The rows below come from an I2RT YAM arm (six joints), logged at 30 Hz.
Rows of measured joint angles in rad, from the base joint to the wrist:
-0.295, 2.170, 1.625, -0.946, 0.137, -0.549
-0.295, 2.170, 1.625, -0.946, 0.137, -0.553
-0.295, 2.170, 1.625, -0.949, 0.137, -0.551
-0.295, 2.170, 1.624, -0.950, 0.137, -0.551
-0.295, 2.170, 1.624, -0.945, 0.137, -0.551
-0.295, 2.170, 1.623, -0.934, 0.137, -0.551
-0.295, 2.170, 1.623, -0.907, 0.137, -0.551
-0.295, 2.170, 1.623, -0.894, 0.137, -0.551
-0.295, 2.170, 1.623, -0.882, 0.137, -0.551
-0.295, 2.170, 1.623, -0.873, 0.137, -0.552
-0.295, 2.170, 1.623, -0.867, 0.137, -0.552
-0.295, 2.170, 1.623, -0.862, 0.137, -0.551
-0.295, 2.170, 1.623, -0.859, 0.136, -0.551
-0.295, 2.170, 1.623, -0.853, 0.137, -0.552
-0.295, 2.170, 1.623, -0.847, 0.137, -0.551
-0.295, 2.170, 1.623, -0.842, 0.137, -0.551
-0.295, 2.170, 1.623, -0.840, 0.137, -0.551
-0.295, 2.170, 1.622, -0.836, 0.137, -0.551
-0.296, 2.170, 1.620, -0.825, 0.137, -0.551
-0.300, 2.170, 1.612, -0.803, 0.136, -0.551
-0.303, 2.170, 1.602, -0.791, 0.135, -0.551
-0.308, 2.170, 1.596, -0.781, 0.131, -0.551
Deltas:
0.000, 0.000, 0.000, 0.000, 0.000, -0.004
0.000, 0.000, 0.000, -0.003, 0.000, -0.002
0.000, 0.000, -0.001, -0.004, 0.000, -0.002
0.000, 0.000, -0.001, 0.001, 0.000, -0.002
0.000, 0.000, -0.002, 0.012, 0.000, -0.002
0.000, 0.000, -0.002, 0.039, 0.000, -0.002
0.000, 0.000, -0.002, 0.052, 0.000, -0.002
0.000, 0.000, -0.002, 0.064, 0.000, -0.002
0.000, 0.000, -0.002, 0.073, 0.000, -0.003
0.000, 0.000, -0.002, 0.079, 0.000, -0.003
0.000, 0.000, -0.002, 0.084, 0.000, -0.002
0.000, 0.000, -0.002, 0.087, -0.001, -0.002
0.000, 0.000, -0.002, 0.093, 0.000, -0.003
0.000, 0.000, -0.002, 0.099, 0.000, -0.002
0.000, 0.000, -0.002, 0.104, 0.000, -0.002
0.000, 0.000, -0.002, 0.106, 0.000, -0.002
0.000, 0.000, -0.003, 0.110, 0.000, -0.002
-0.001, 0.000, -0.005, 0.121, 0.000, -0.002
-0.005, 0.000, -0.013, 0.143, -0.001, -0.002
-0.008, 0.000, -0.023, 0.155, -0.002, -0.002
-0.013, 0.000, -0.029, 0.165, -0.006, -0.002

